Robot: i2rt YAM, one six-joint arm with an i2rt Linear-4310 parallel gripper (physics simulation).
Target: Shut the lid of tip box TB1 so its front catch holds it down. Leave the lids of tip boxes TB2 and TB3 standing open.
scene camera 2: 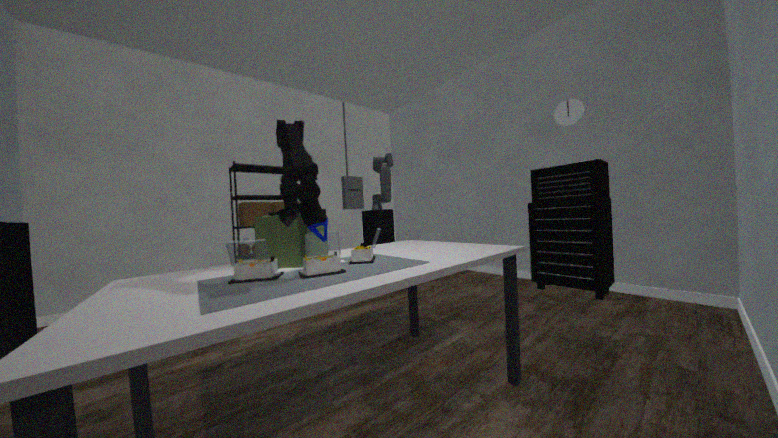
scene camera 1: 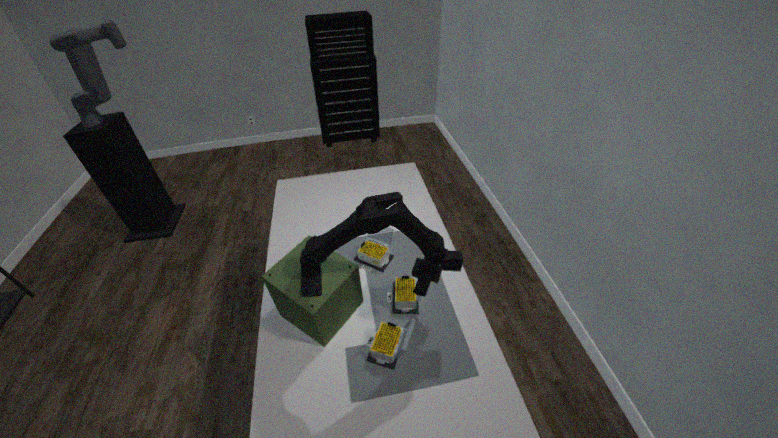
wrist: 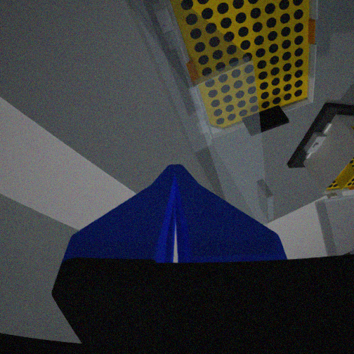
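Where they show: gripper, fingertip midpoint: (scene camera 2: pixel 325 241); arm's base, origin of the base link: (scene camera 1: pixel 311 271).
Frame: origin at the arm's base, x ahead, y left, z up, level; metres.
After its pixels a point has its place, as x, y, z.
Three white tip boxes with yellow racks stand on the grey mat: a far one (scene camera 1: pixel 373 251) (scene camera 2: pixel 362 254), a middle one (scene camera 1: pixel 405 291) (scene camera 2: pixel 321 264) and a near one (scene camera 1: pixel 386 340) (scene camera 2: pixel 254 268). Their clear lids all stand open in scene camera 2. I cannot read which box is TB1. My gripper (scene camera 1: pixel 420 292) @[0.411, -0.015, -0.117] (scene camera 2: pixel 325 239) @[0.411, -0.015, -0.117] (wrist: pixel 175 175) is shut and empty, its blue fingertips above the table beside the middle box's clear lid (scene camera 2: pixel 333 245) @[0.405, 0.018, -0.137]. In the wrist view, a yellow rack (wrist: pixel 280 60) with a black catch (wrist: pixel 273 119) shows upper right, and a clear lid panel lies right of the fingertips.
A large green block (scene camera 1: pixel 321 293) @[0.034, -0.097, -0.004] (scene camera 2: pixel 280 239) @[0.084, -0.082, -0.119] stands beside the boxes, under the arm's base. The grey mat (scene camera 1: pixel 457 361) @[0.472, -0.314, -0.241] (scene camera 2: pixel 217 301) @[0.447, -0.341, -0.242] lies on the white table (scene camera 1: pixel 304 201) @[-0.094, 0.744, -0.245] (scene camera 2: pixel 70 337) @[0.488, -0.590, -0.245]. Part of another box's black base (wrist: pixel 302 150) shows at the right of the wrist view.
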